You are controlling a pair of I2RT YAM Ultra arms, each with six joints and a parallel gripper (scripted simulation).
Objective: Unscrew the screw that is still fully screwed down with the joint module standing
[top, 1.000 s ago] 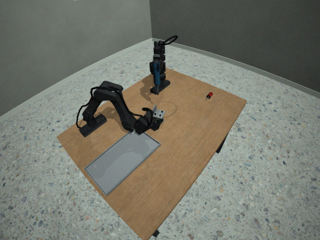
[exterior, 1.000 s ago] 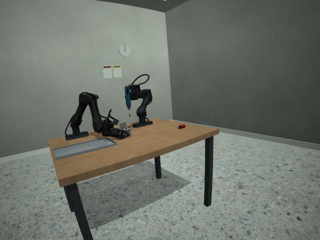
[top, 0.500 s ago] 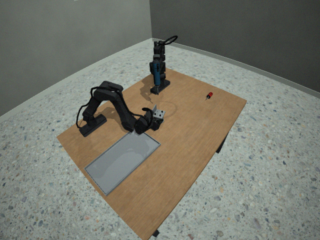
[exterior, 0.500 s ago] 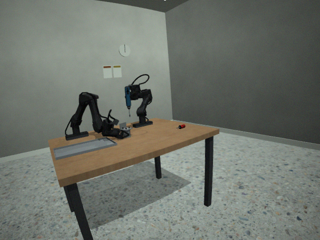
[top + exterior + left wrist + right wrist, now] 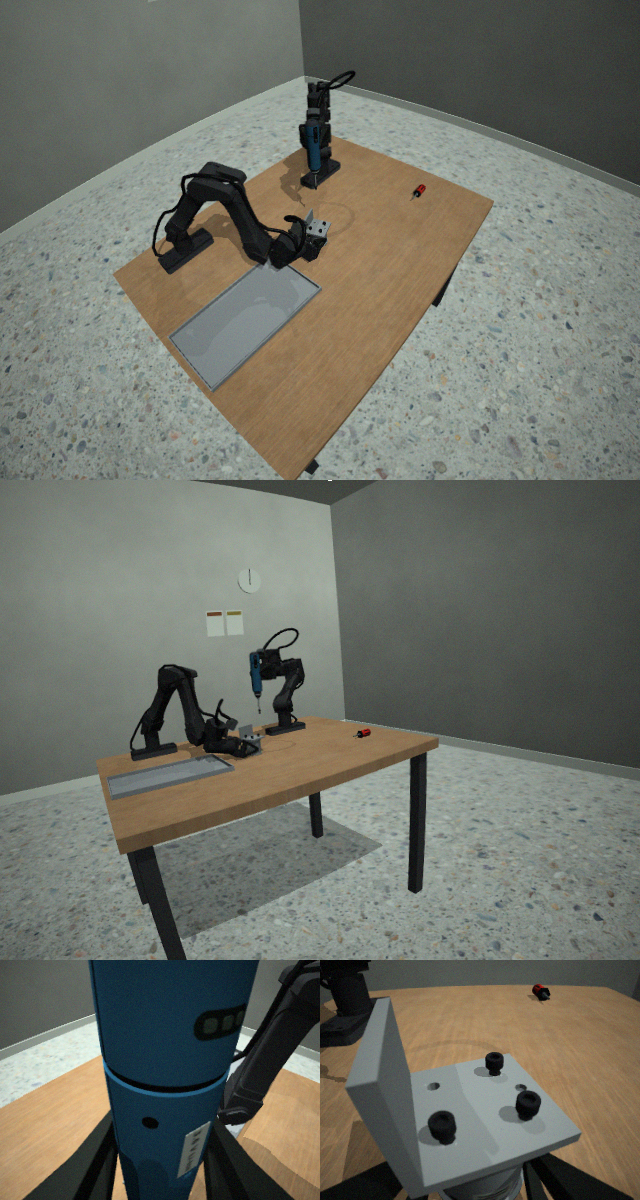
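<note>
Right now the joint module is 10 mm above my right hand. Also, from my right hand: grey L-shaped bracket (50 mm above); flat grey tray (70 mm ahead, 350 mm to the right, 20 mm below); screw (80 mm behind, 70 mm to the left, 130 mm above).
</note>
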